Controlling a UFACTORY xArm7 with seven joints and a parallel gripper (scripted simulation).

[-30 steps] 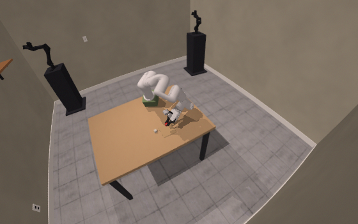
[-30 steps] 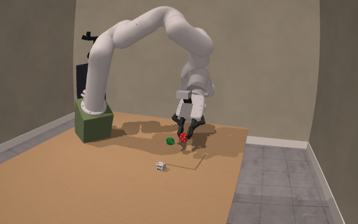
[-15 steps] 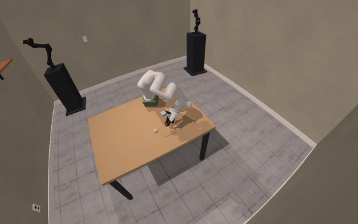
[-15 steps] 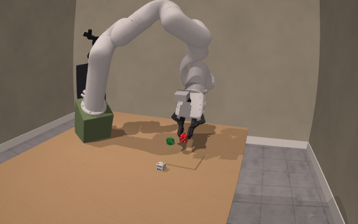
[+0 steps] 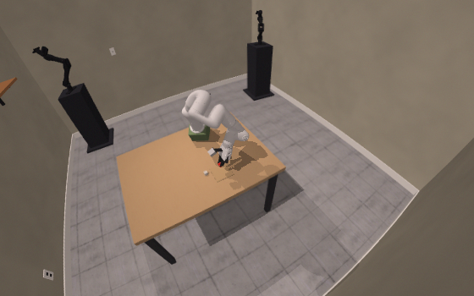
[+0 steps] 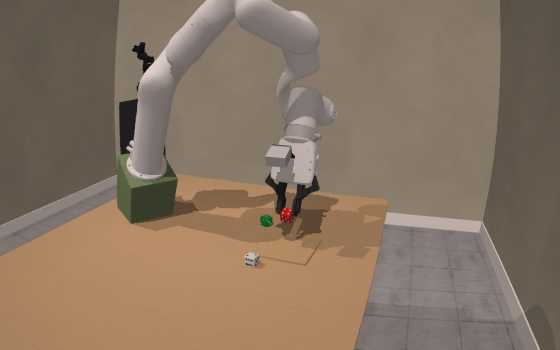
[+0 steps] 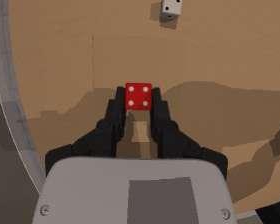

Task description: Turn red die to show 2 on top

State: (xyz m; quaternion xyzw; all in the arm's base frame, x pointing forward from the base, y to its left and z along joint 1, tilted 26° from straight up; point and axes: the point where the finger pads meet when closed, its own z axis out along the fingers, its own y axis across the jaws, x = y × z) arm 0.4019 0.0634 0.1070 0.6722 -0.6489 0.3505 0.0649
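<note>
The red die lies 1 cm to the right of my hand and 2 cm below it. From my hand the other things lie so: tan mat: 1 cm to the right, 10 cm below; then green die: 10 cm behind, 10 cm to the left, 9 cm below; then white die: 3 cm behind, 12 cm to the right, 9 cm below.
</note>
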